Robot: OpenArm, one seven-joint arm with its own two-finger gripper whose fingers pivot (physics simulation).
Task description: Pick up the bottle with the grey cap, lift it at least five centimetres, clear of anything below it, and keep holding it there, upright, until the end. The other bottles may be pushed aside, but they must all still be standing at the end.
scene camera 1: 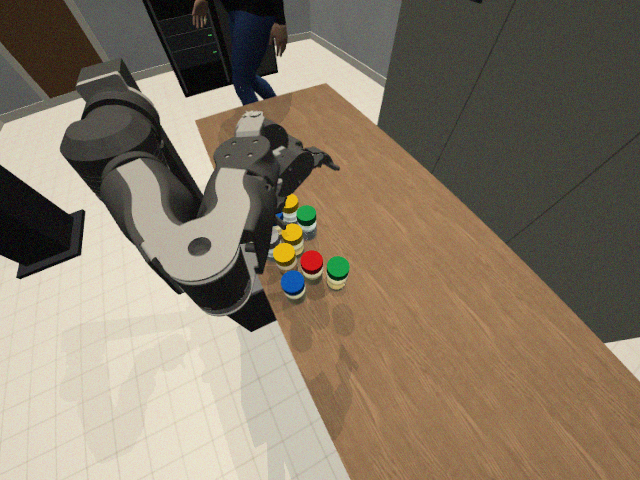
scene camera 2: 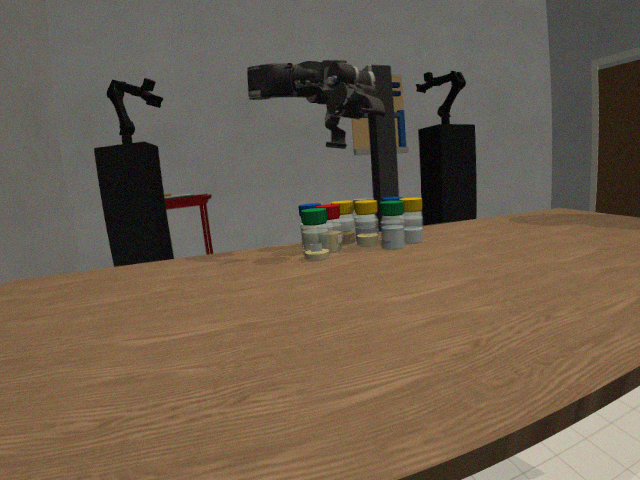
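Observation:
The bottle with the grey cap (scene camera 1: 272, 241) stands near the table's edge in scene camera 1, partly hidden by the arm; in scene camera 2 it is mostly hidden behind the yellow-capped bottles. My gripper (scene camera 1: 308, 193) (scene camera 2: 358, 127) is open and empty, its fingers spread wide, well above the bottles. Around the grey-capped bottle stand bottles with yellow caps (scene camera 1: 284, 254) (scene camera 2: 366, 207), a red cap (scene camera 1: 311, 262) (scene camera 2: 328, 210), green caps (scene camera 1: 337, 267) (scene camera 2: 391, 208) and blue caps (scene camera 1: 293, 282) (scene camera 2: 309, 206). The bottles that show are upright.
The bottles stand close together on the wooden table (scene camera 1: 413, 289) (scene camera 2: 310, 335), near its edge on the arm's side. The arm reaches over that edge and covers part of the group in scene camera 1. A dark grey cabinet (scene camera 1: 496, 129) stands beyond the table's far side.

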